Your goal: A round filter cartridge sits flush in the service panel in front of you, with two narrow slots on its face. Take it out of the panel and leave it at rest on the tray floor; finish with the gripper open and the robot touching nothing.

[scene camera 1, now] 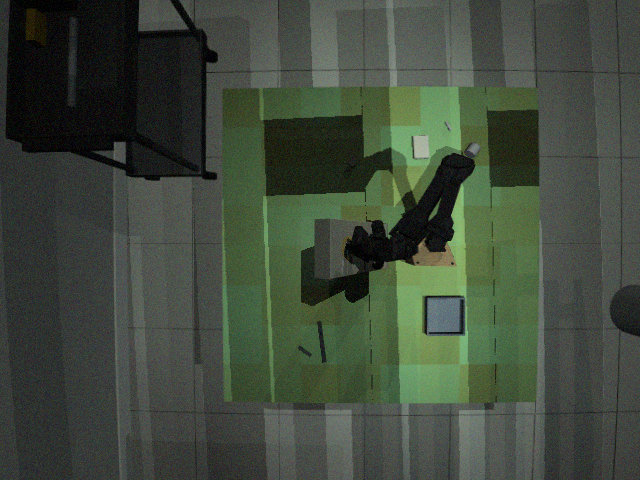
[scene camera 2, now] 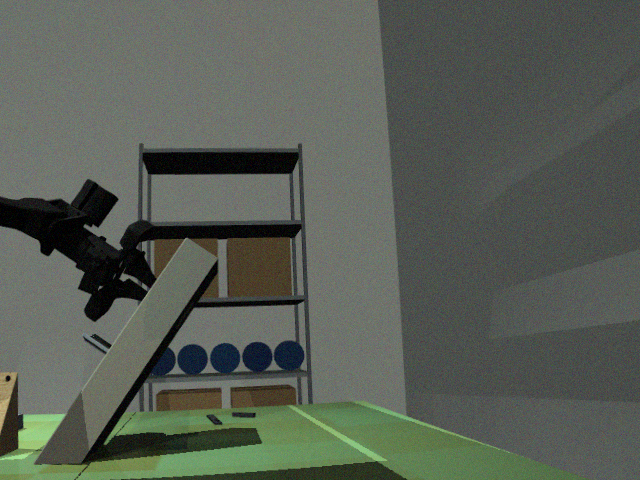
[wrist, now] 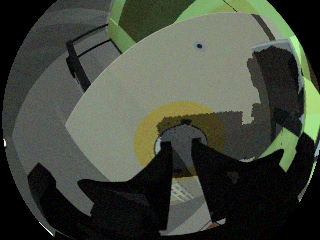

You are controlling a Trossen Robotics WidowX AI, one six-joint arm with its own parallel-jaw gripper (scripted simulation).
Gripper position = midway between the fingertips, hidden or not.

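Observation:
From scene camera 1 you get a grey service panel (scene camera 1: 330, 235) and the gripper (scene camera 1: 345, 248). The wrist view has the panel (wrist: 203, 69) too, plus a round filter cartridge (wrist: 180, 136) and the gripper (wrist: 180, 145). There's also the gripper (scene camera 2: 160, 298), but scene camera 2 does not show the cartridge, since it's hidden by the panel.

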